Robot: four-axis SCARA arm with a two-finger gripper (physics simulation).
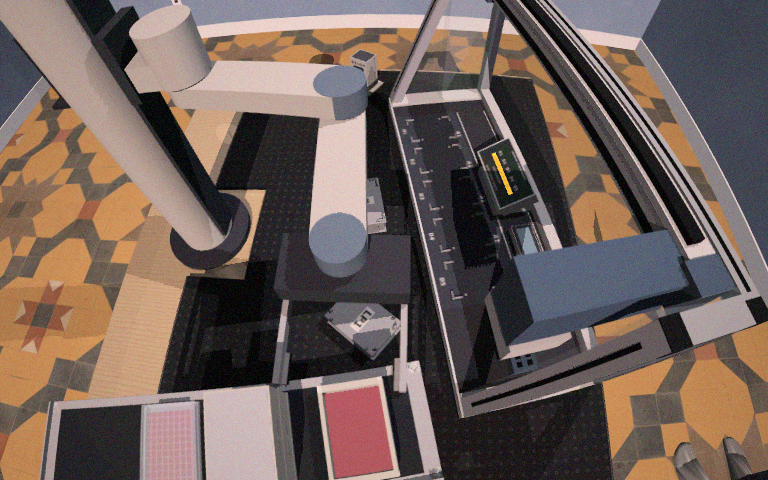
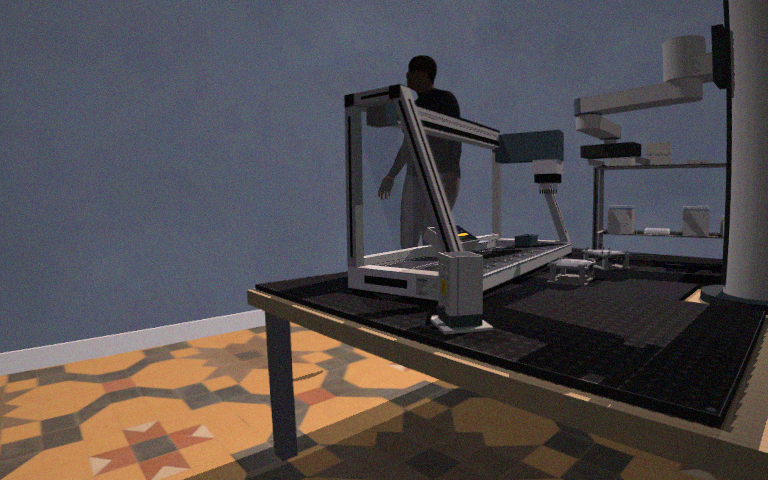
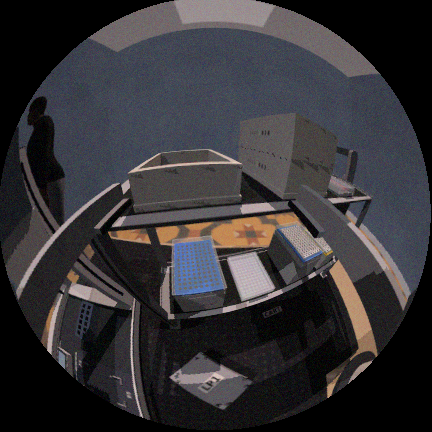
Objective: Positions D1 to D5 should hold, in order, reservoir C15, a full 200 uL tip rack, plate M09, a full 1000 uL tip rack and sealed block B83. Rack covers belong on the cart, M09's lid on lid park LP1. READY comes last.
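My gripper [image 1: 340, 380] [image 2: 617, 162] [image 3: 207, 190] is open and empty, its fingers spread toward the cart [image 1: 419, 390] [image 3: 225, 307]. On the cart's lower shelf are a blue-topped rack [image 3: 198, 267] under a clear cover, a white plate [image 3: 250, 275], a white-tipped rack [image 3: 300, 242] with a blue rim and a partly hidden yellow-edged rack [image 3: 327, 250]. A cream tray with a red inside [image 1: 359, 430] [image 3: 185, 185] stands on top; a pinkish plate [image 1: 171, 441] [image 3: 342, 187] lies there too. Lid park LP1 [image 1: 376, 333] [image 3: 200, 367] holds no lid. Corner brackets show at D1 to D5. Item codes are unreadable.
The deck frame [image 1: 436, 316] [image 2: 390, 285] stands beside the arm, with a blue pipetting head [image 1: 600, 283] [image 2: 529, 147] above. A screen [image 1: 506, 174] shows a yellow bar. A grey box stack [image 1: 240, 435] [image 3: 287, 155] stands on the cart. A person [image 2: 444, 124] [image 3: 45, 150] stands behind the deck.
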